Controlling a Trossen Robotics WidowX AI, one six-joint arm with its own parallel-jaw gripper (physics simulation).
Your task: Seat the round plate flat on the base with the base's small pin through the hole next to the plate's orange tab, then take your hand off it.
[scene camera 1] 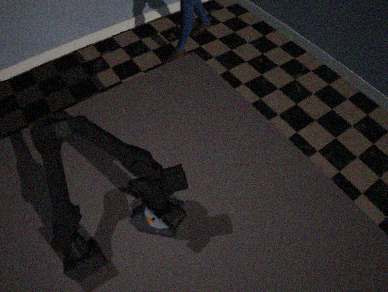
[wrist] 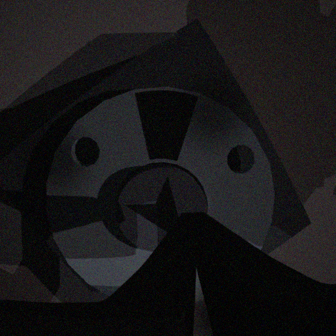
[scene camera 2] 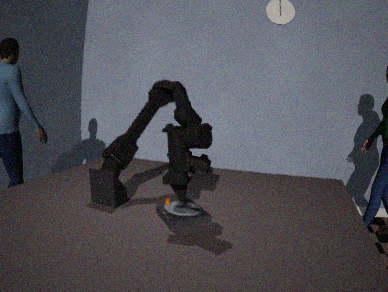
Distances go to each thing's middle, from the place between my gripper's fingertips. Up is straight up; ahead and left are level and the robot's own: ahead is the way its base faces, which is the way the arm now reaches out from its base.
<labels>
Right now the round grey plate (wrist: 158, 124) is 10 mm to the left of my hand and 10 mm below it. Also, from my hand: dark base (wrist: 187, 59) (10 mm to the left, 40 mm below).
</labels>
